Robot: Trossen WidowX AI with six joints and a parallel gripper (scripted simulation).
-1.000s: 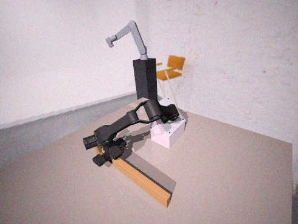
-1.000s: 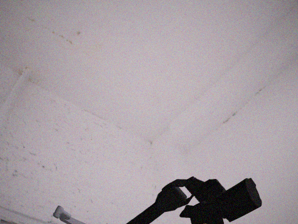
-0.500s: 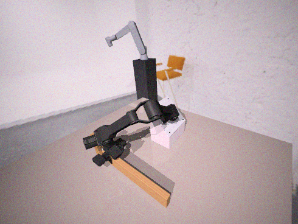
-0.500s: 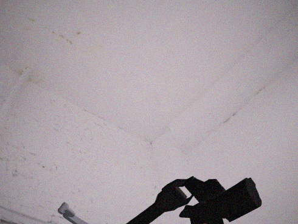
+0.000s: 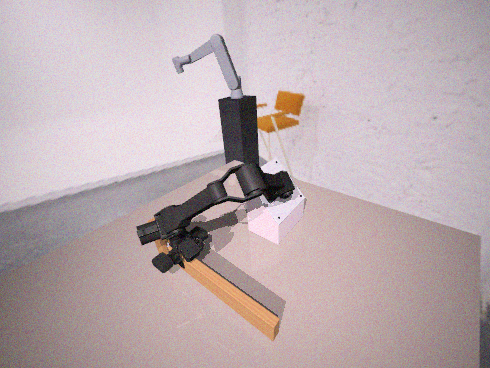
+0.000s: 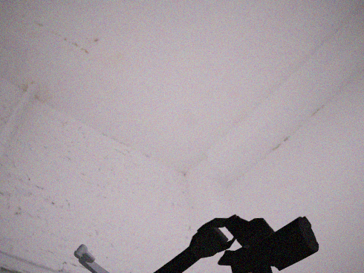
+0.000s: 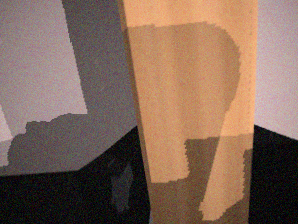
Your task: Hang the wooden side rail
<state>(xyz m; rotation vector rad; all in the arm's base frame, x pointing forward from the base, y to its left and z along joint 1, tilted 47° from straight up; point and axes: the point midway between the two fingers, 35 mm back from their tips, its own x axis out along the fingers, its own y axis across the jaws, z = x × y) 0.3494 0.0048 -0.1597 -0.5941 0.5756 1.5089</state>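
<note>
Now: gripper tip 12 cm to the left of the headboard post and 4 cm below it.
</note>
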